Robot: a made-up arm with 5 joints.
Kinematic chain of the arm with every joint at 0, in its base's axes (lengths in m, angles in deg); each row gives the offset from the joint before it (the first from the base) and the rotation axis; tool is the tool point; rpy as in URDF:
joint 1: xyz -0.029 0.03 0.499 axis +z
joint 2: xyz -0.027 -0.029 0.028 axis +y
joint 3: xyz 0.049 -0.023 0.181 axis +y
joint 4: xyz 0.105 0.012 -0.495 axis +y
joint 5: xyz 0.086 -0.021 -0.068 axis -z
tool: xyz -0.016 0.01 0.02 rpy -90 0 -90
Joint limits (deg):
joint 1: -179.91..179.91
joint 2: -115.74..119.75
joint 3: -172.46..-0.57
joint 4: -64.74..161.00
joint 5: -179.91..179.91
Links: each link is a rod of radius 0.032 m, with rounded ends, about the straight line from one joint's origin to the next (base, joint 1, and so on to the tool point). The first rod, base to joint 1, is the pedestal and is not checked.
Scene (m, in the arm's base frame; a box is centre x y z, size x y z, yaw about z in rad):
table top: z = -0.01
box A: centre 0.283 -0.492 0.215 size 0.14 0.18 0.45 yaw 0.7
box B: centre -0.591 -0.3 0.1 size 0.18 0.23 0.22 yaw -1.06
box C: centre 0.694 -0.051 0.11 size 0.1 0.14 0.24 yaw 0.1
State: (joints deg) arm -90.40 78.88 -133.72 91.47 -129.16
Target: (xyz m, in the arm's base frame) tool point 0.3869 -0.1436 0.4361
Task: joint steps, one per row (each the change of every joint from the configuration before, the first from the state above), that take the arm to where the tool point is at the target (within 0.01 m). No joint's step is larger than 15 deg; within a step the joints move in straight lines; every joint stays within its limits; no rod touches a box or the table.
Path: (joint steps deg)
1: 9.36 -14.30 5.62 9.29 -1.84
2: 9.36 -14.30 5.63 9.30 -1.84
3: 9.36 -14.31 5.62 9.29 -1.84
4: 9.36 -14.30 5.63 9.29 -1.84
5: 10.13 -3.57 12.02 8.09 2.13
6: 10.12 -3.58 12.03 8.09 2.12
7: 10.12 -3.58 12.03 8.09 2.13
8: 10.13 -3.57 12.03 8.09 2.12

